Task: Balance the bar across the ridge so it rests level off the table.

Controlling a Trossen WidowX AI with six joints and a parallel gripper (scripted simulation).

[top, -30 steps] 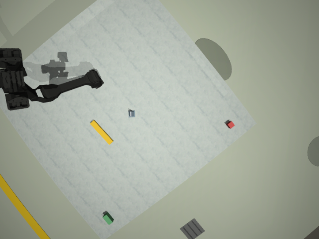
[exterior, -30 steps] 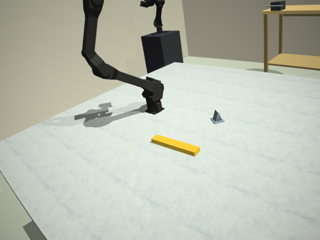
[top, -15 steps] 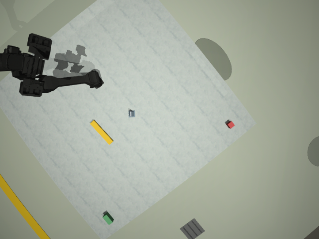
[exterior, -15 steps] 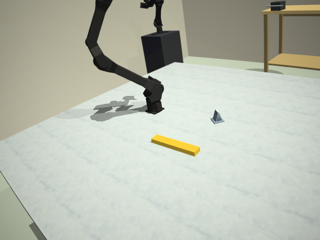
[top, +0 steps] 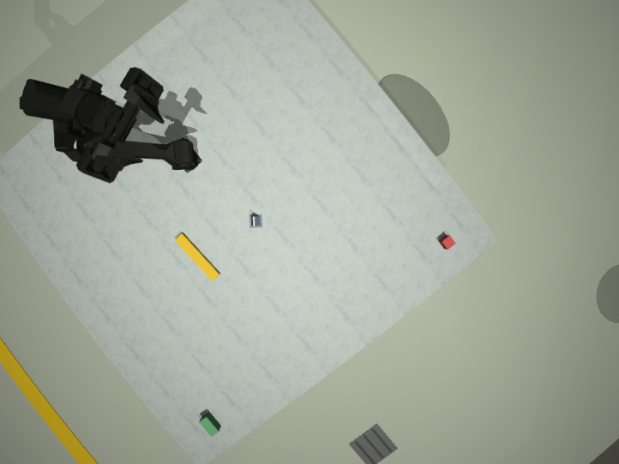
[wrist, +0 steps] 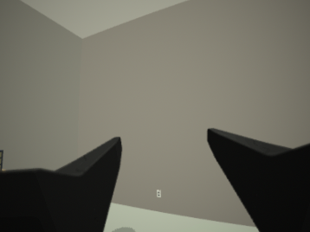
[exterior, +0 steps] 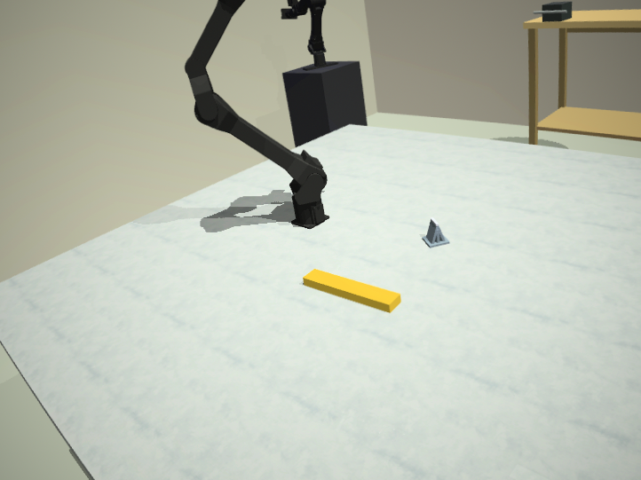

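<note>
The yellow bar lies 62 cm below my gripper tip, 25 cm to the right of it and 12 cm ahead of it. The rest, counted from my gripper tip: red cube: 61 cm below, 58 cm ahead, 42 cm to the left; then green cube: 61 cm below, 58 cm to the right, 58 cm ahead.
</note>
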